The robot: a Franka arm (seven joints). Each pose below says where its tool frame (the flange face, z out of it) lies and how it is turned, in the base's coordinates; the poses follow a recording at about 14 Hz.
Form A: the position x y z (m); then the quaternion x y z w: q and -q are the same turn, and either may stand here.
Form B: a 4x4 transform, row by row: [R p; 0 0 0 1], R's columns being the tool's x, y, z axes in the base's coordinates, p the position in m. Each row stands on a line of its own. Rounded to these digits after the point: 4 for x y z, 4 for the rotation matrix.
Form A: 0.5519 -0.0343 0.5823 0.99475 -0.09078 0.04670 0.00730
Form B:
0.9792 -0.1813 0.0916 0.5519
-0.1799 -0.9834 -0.0230 -0.0343
0.0942 0.0060 -0.9955 0.5823
0 0 0 1

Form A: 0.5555 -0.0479 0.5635 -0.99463 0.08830 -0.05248 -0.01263
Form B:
0.9789 -0.1770 0.1022 0.5555
-0.1743 -0.9841 -0.0344 -0.0479
0.1066 0.0159 -0.9942 0.5635
0 0 0 1

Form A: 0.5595 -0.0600 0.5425 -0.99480 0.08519 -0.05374 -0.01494
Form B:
0.9797 -0.1711 0.1044 0.5595
-0.1679 -0.9850 -0.0389 -0.0600
0.1095 0.0206 -0.9938 0.5425
0 0 0 1

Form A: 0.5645 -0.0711 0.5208 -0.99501 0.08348 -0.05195 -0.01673
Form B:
0.9807 -0.1679 0.1006 0.5645
-0.1644 -0.9855 -0.0420 -0.0711
0.1062 0.0246 -0.9940 0.5208
0 0 0 1

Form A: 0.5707 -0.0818 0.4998 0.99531 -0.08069 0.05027 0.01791
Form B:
0.9819 -0.1624 0.0972 0.5707
-0.1588 -0.9863 -0.0438 -0.0818
0.1030 0.0275 -0.9943 0.4998
0 0 0 1

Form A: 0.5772 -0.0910 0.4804 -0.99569 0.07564 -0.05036 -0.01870
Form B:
0.9835 -0.1525 0.0975 0.5772
-0.1487 -0.9879 -0.0449 -0.0910
0.1031 0.0296 -0.9942 0.4804
0 0 0 1

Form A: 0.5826 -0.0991 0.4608 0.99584 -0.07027 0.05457 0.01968
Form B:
0.9842 -0.1421 0.1059 0.5826
-0.1378 -0.9893 -0.0469 -0.0991
0.1115 0.0315 -0.9933 0.4608
0 0 0 1

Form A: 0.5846 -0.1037 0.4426 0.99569 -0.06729 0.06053 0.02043
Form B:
0.9836 -0.1365 0.1178 0.5846
-0.1315 -0.9901 -0.0488 -0.1037
0.1233 0.0325 -0.9918 0.4426
0 0 0 1

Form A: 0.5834 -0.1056 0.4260 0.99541 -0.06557 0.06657 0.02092
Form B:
0.9825 -0.1333 0.1298 0.5834
-0.1278 -0.9905 -0.0504 -0.1056
0.1353 0.0329 -0.9903 0.4260
0 0 0 1

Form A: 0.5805 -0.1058 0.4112 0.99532 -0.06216 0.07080 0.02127
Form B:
0.9822 -0.1268 0.1383 0.5805
-0.1207 -0.9914 -0.0511 -0.1058
0.1436 0.0335 -0.9891 0.4112
0 0 0 1

